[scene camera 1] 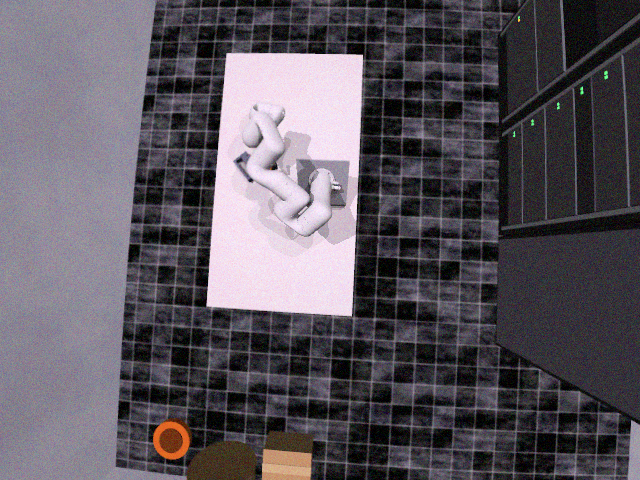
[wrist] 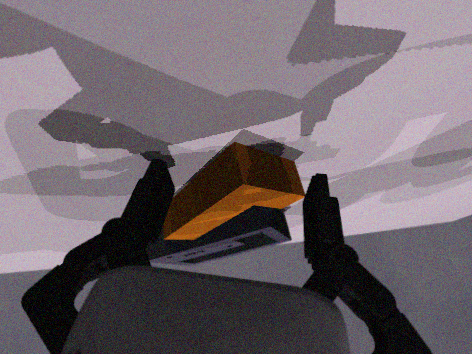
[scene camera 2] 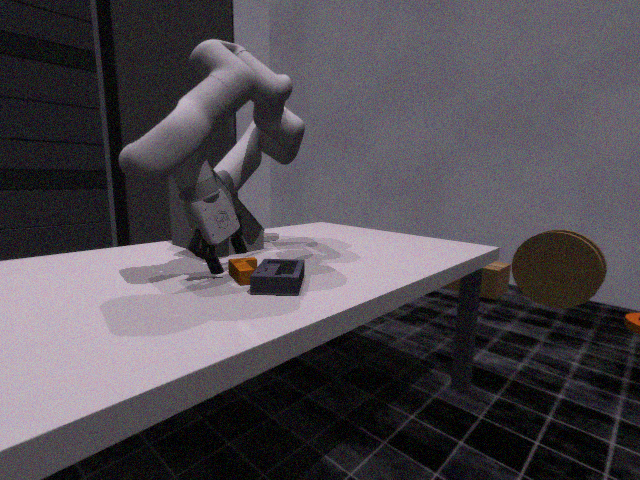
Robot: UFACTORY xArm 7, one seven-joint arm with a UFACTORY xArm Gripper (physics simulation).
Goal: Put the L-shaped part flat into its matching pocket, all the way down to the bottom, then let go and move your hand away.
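Places are measured from the arm's base along level axes (x ahead, y left, z up), in metres.
Where they show: gripper, fingertip midpoint: (wrist: pixel 237 180) (scene camera 2: pixel 230 262); arm's base, link origin: (scene camera 1: pixel 321 180).
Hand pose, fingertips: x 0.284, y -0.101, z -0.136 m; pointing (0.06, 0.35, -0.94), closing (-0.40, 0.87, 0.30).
Note:
Each offset is from my fingertips to the top centre of the thing. Level surfaces: height alone.
The orange L-shaped part @(dx +0.053, dy +0.013, dz +0.007 m) (scene camera 2: pixel 241 271) (wrist: pixel 210 185) rests on the table, outside the pocket and right beside the dark block. The dark grey block @(dx +0.139, dy +0.037, dz +0.013 m) (scene camera 1: pixel 244 155) (scene camera 2: pixel 275 286) (wrist: pixel 270 216) has recessed pockets in its top; the arm hides part of its surroundings in the overhead view. My gripper (scene camera 2: pixel 230 260) (wrist: pixel 237 180) is open and empty. Its fingers are spread wide over the near side of the part, and in the wrist view the part shows between them, with the block beyond it. I cannot tell the exact fingertip height.
The white table @(dz -0.023 m) (scene camera 1: pixel 289 284) (scene camera 2: pixel 392 258) carries the arm on a grey base plate (scene camera 1: pixel 336 167). A dark cabinet (scene camera 1: pixel 558 289) stands beside the table. On the floor are an orange ring-shaped object (scene camera 1: pixel 157 440), a brown round object (scene camera 1: pixel 222 459) (scene camera 2: pixel 558 268) and a tan box (scene camera 1: pixel 287 465) (scene camera 2: pixel 494 281).

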